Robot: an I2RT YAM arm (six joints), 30 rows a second.
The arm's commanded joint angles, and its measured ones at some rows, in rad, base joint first. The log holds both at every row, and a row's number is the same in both.
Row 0, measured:
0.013, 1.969, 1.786, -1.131, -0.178, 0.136
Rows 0 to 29, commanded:
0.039, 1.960, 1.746, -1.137, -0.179, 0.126
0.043, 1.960, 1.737, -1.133, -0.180, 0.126
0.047, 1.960, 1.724, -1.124, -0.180, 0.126
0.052, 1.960, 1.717, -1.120, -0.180, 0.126
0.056, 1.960, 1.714, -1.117, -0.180, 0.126
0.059, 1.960, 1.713, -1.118, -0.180, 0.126
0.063, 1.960, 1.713, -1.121, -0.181, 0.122
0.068, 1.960, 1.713, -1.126, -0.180, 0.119
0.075, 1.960, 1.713, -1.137, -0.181, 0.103
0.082, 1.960, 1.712, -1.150, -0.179, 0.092
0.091, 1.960, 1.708, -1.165, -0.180, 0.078
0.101, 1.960, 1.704, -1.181, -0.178, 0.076
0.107, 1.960, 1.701, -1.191, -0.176, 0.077
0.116, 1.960, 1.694, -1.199, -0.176, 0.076
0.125, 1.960, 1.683, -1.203, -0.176, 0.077
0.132, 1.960, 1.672, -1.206, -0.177, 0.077
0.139, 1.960, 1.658, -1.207, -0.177, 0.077
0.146, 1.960, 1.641, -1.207, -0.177, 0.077
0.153, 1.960, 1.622, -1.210, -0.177, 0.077
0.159, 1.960, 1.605, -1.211, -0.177, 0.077
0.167, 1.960, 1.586, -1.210, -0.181, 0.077
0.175, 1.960, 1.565, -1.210, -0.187, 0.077
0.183, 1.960, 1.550, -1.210, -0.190, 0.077
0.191, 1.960, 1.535, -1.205, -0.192, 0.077
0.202, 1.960, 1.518, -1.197, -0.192, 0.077
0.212, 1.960, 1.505, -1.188, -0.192, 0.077
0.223, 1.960, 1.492, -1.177, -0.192, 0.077
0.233, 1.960, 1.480, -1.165, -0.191, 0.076
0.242, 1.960, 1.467, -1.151, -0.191, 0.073
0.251, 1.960, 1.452, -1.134, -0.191, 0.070
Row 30, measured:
0.225, 1.969, 1.480, -1.153, -0.180, 0.080
